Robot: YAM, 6 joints.
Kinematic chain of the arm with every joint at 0, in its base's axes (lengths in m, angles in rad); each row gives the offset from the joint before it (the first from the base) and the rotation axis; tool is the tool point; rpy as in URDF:
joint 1: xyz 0 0 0.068 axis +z
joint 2: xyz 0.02 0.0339 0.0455 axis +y
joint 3: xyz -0.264 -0.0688 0 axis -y
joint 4: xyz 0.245 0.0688 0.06 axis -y
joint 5: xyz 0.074 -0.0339 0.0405 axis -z
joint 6: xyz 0.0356 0 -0.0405 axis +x
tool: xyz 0 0 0 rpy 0 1.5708 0
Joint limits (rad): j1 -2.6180..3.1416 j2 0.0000..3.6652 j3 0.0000..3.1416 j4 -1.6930..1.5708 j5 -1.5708..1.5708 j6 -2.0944..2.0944
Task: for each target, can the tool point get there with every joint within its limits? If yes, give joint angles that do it. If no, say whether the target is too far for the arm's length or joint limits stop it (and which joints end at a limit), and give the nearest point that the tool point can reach.
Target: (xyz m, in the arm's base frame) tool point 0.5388 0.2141 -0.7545
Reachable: no: too far | nearest point 0.3690 0.1466 -0.3485 | short by 0.445 m
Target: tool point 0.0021 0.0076 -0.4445
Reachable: no: joint limits stop it (at a limit: joint 2) | nearest point 0.0188 0.0681 -0.3335 | short by 0.127 m
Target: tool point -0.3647 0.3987 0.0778
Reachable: yes | joints 2.2980 2.6141 1.6173 1.0389 -0.2083 0.7572
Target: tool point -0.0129 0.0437 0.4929
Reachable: yes | joints 2.3224 0.5572 1.2609 -0.3525 0.6118 1.0210
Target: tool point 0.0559 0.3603 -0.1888
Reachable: yes | joints 1.3403 3.1048 1.3118 1.1213 -0.9023 -0.8297
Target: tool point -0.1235 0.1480 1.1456
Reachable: no: too far | nearest point -0.0790 0.0947 0.7308 | short by 0.421 m
